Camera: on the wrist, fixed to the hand. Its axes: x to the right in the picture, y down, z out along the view.
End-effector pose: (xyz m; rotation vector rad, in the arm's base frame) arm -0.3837 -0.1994 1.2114 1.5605 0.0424 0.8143
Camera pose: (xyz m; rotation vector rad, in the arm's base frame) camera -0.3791 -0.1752 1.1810 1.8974 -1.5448 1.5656
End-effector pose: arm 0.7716 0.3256 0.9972 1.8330 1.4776 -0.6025
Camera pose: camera 0.7381 0.3453 1.0021 2.1961 -0.4470 -0.3744
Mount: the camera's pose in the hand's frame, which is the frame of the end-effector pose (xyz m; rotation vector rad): 0.0010 -0.0334 -0.0204 0.2989 -0.4547 1.4964
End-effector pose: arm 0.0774 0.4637 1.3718 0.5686 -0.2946 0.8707
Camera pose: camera 0.1046 0.4591 1.3440 0.7999 -1.0835 2.2507
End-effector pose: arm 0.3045 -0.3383 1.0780 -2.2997 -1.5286 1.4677
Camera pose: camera 0.2950 -0.3110 1.1044 1.9690 -0.5635 -1.4485
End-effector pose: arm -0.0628 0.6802 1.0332 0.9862 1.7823 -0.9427
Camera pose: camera -0.0995 0.6851 1.0458 1.6773 0.2165 -0.3413
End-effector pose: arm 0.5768 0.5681 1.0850 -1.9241 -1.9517 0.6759
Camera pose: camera 0.5595 0.5719 1.1199 2.5461 0.0775 -1.4835
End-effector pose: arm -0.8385 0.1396 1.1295 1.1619 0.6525 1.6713
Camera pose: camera -0.8436 0.1555 1.0941 -2.0810 0.4035 -1.9418
